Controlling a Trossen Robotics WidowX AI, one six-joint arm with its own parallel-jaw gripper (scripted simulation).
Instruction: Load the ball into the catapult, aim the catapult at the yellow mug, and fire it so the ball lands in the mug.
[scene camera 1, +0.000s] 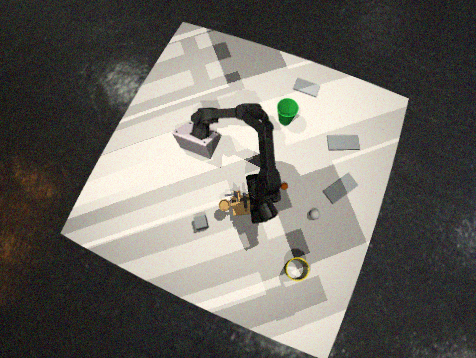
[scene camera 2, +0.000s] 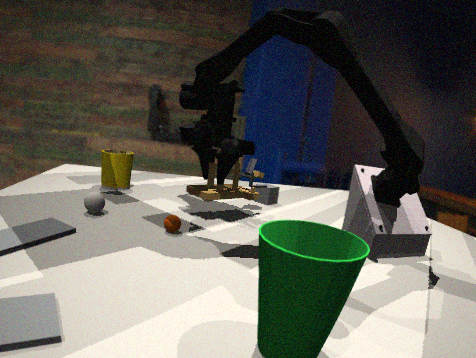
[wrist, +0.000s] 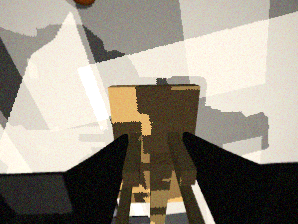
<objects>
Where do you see a wooden catapult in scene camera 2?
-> At 211, 191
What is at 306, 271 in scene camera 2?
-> A green cup.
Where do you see my gripper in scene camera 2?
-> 212, 181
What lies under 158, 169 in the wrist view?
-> A wooden catapult.
</objects>
